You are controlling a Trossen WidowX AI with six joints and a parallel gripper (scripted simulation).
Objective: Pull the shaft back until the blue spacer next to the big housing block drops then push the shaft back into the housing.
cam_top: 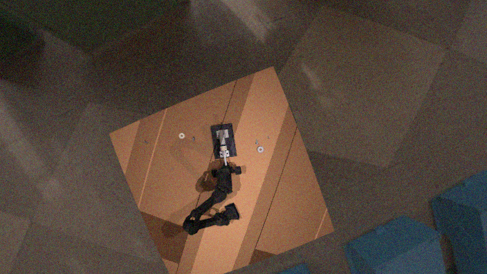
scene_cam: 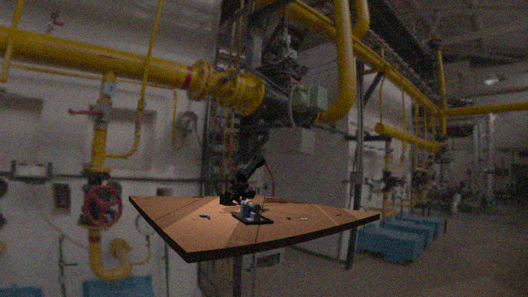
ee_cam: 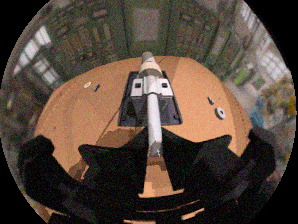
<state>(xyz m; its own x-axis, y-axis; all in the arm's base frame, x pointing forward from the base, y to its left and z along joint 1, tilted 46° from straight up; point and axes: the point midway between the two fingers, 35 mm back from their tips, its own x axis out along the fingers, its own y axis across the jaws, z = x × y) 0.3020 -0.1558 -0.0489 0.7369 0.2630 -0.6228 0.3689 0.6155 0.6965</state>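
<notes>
The blue spacer lies 90 mm ahead of my gripper tip, 30 mm to the right of it and 30 mm below it. Round my gripper tip: grey shaft 30 mm ahead, 10 mm to the right, 20 mm above.
</notes>
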